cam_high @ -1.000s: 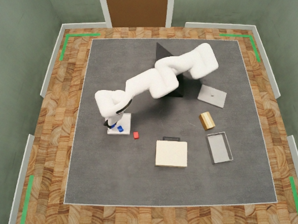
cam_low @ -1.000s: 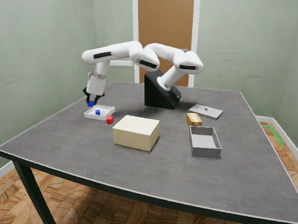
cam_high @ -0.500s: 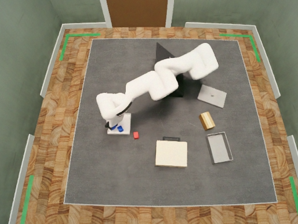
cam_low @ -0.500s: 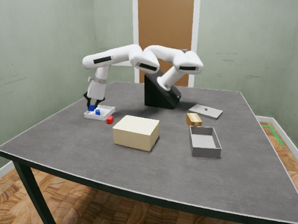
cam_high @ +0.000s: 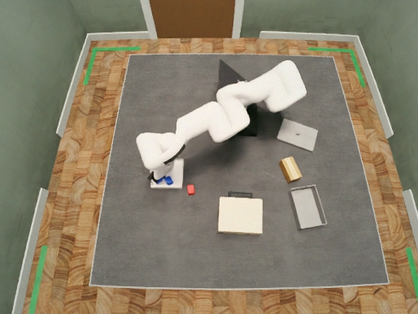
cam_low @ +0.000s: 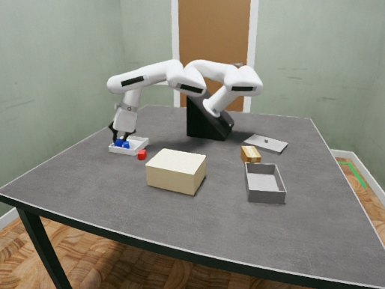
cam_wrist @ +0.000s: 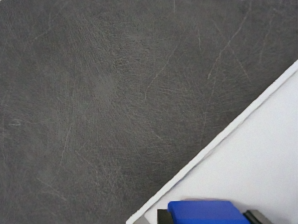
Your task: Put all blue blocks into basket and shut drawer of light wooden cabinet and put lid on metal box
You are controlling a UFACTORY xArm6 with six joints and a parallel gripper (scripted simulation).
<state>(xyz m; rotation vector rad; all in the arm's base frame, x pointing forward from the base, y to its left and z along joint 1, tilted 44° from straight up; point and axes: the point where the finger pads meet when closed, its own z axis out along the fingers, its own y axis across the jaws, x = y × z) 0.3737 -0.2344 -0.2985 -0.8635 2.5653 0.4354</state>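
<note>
My hand is 4 cm above the white basket, 3 cm to the right of it and 3 cm past it. From my hand the other things lie so: grey metal box 67 cm to the left, 14 cm ahead, 3 cm below; light wooden cabinet 36 cm to the left, 17 cm ahead, 1 cm below; brown cardboard box 62 cm to the left, 4 cm behind, 2 cm below.
</note>
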